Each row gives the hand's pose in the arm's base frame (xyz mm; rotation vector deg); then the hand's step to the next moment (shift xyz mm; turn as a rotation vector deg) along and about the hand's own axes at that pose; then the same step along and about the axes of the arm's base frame.
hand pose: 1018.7 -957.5 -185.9 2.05 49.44 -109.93
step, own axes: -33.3 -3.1 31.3 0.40 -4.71 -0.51
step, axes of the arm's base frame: 24.8 8.5 37.6 -4.12 1.18 2.06
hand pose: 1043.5 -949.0 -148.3 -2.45 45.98 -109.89
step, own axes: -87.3 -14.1 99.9 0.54 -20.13 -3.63
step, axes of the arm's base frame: 67.8 24.0 112.4 -17.57 6.76 8.03
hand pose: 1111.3 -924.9 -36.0 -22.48 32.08 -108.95
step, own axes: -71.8 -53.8 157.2 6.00 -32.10 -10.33
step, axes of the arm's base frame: 66.3 52.5 160.0 -32.29 6.93 9.06
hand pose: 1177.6 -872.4 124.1 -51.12 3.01 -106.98
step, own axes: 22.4 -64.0 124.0 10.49 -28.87 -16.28
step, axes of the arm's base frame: 19.8 55.2 128.6 -34.26 -0.29 5.91
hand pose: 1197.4 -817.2 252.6 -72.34 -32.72 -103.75
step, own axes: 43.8 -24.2 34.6 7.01 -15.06 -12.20
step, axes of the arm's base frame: -7.9 22.8 55.8 -20.08 -3.50 3.04
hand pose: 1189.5 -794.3 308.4 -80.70 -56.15 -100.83
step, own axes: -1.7 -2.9 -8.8 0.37 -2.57 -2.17
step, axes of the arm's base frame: -6.4 -6.1 -3.3 -3.31 -0.64 -0.30
